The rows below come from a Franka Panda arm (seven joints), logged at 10 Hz.
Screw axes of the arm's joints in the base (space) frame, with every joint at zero. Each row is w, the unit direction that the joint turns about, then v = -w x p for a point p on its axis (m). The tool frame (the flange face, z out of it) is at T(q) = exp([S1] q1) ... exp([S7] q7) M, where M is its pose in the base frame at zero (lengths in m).
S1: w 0 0 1 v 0.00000 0.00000 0.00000
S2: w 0 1 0 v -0.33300 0.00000 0.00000
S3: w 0 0 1 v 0.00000 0.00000 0.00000
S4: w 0 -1 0 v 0.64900 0.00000 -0.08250
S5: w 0 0 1 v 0.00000 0.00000 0.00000
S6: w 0 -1 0 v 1.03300 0.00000 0.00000
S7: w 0 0 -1 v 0.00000 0.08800 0.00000
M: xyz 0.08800 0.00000 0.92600 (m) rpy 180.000 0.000 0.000 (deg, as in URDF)
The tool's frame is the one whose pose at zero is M.
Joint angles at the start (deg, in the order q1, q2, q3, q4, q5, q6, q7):
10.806 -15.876 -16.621 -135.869 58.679 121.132 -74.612
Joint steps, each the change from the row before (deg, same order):
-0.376 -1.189 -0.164 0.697 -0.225 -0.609 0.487
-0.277 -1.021 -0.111 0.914 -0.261 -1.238 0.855
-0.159 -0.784 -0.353 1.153 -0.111 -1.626 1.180
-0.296 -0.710 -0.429 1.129 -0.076 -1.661 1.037
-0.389 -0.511 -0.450 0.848 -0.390 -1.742 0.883
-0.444 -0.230 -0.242 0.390 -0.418 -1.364 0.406
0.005 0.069 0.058 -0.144 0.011 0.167 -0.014
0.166 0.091 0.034 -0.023 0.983 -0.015 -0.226
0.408 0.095 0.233 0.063 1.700 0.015 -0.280
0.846 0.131 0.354 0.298 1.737 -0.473 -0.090
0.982 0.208 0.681 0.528 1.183 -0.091 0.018
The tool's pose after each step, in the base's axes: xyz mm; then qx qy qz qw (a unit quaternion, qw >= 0). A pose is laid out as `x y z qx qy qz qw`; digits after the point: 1 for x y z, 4 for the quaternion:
469.0 -16.9 465.3 -0.8420 -0.2803 -0.2978 0.3518
467.9 -19.1 480.2 -0.8375 -0.2819 -0.3044 0.3556
467.3 -21.7 495.1 -0.8331 -0.2808 -0.3089 0.3629
466.1 -26.1 509.2 -0.8289 -0.2791 -0.3135 0.3698
464.1 -31.0 519.0 -0.8263 -0.2785 -0.3136 0.3759
462.2 -34.7 523.0 -0.8253 -0.2793 -0.3109 0.3798
462.3 -34.2 521.3 -0.8260 -0.2786 -0.3100 0.3795
463.0 -32.1 521.4 -0.8229 -0.2766 -0.3133 0.3850
464.5 -26.1 522.9 -0.8169 -0.2749 -0.3188 0.3943
466.1 -14.7 526.1 -0.8084 -0.2781 -0.3208 0.4077
468.4 -0.5 530.5 -0.8014 -0.2857 -0.3211 0.4159

